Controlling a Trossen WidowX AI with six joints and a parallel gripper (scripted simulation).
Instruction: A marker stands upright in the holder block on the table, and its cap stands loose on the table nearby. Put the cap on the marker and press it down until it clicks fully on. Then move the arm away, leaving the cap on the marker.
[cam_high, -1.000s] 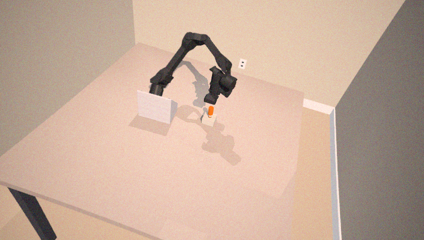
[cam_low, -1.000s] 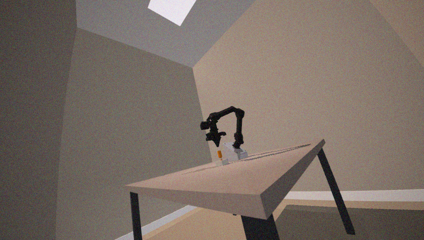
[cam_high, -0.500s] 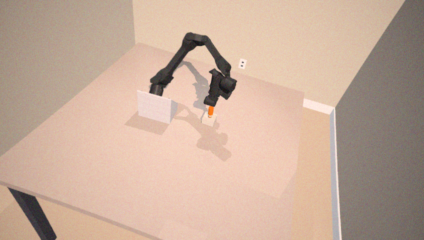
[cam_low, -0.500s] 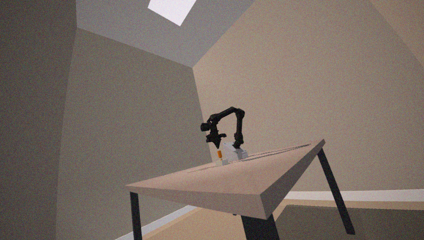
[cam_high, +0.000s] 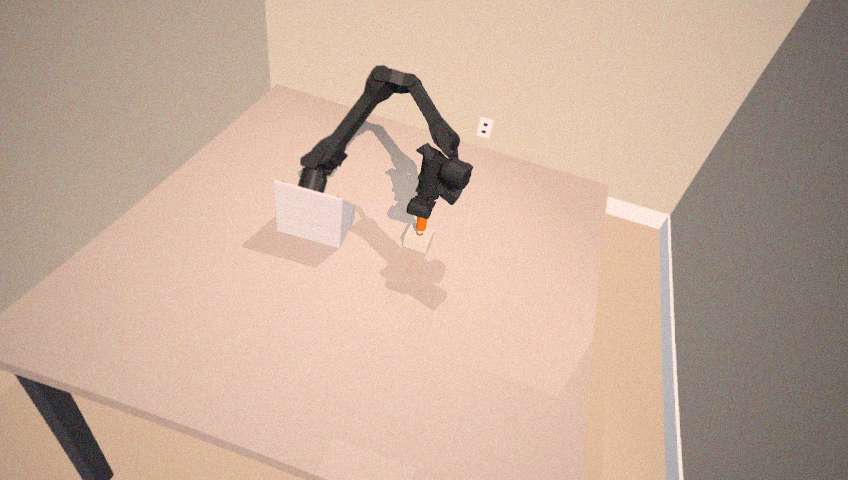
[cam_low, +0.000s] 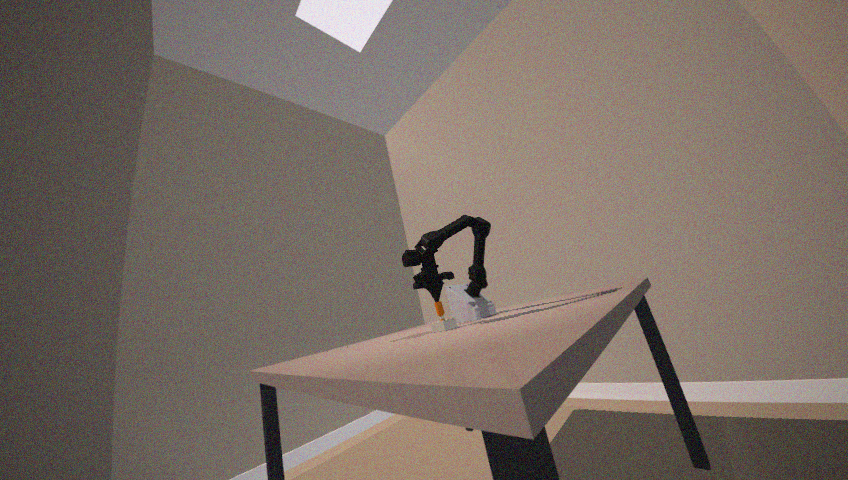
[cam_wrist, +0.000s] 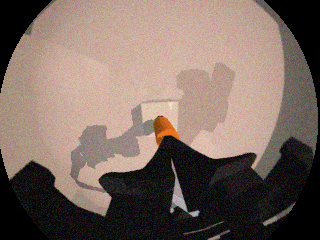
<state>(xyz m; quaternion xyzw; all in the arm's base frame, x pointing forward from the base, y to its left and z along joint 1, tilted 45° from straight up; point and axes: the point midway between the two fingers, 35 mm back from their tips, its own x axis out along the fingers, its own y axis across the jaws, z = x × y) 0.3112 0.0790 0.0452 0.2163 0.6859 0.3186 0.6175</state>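
Now: gripper tip 20 mm above the orange cap. The rest, counted from my gripper tip: holder block 90 mm below.
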